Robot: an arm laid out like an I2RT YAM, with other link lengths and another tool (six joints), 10 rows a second.
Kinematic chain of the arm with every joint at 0, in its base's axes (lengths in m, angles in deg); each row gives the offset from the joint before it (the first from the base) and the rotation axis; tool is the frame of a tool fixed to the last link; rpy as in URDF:
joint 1: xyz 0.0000 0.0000 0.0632 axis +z
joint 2: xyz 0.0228 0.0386 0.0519 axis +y
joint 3: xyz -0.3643 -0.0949 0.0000 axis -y
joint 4: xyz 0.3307 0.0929 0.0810 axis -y
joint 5: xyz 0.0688 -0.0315 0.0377 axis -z
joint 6: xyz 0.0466 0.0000 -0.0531 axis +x
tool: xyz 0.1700 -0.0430 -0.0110 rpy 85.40 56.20 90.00
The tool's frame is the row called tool.
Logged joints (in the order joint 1, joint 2, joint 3, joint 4, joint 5, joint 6), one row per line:
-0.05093 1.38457 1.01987 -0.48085 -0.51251 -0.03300
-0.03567 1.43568 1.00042 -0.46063 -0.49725 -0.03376
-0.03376 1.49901 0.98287 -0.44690 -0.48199 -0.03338
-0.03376 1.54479 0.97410 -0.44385 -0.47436 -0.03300
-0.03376 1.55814 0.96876 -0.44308 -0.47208 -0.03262
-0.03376 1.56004 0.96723 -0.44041 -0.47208 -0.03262
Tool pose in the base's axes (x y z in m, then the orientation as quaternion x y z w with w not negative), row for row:
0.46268 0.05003 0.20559 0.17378 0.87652 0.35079 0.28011
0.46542 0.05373 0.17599 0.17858 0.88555 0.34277 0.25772
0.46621 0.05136 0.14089 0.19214 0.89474 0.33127 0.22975
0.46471 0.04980 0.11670 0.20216 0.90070 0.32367 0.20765
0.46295 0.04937 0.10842 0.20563 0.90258 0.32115 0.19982
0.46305 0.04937 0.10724 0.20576 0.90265 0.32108 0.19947
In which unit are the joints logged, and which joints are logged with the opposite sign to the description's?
The joints are logged in radians. Opposite sign: none.
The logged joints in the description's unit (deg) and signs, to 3 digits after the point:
-2.918 79.330 58.434 -27.551 -29.365 -1.891
-2.044 82.258 57.320 -26.392 -28.490 -1.934
-1.934 85.887 56.314 -25.605 -27.616 -1.913
-1.934 88.510 55.812 -25.431 -27.179 -1.891
-1.934 89.275 55.506 -25.387 -27.048 -1.869
-1.934 89.384 55.418 -25.234 -27.048 -1.869

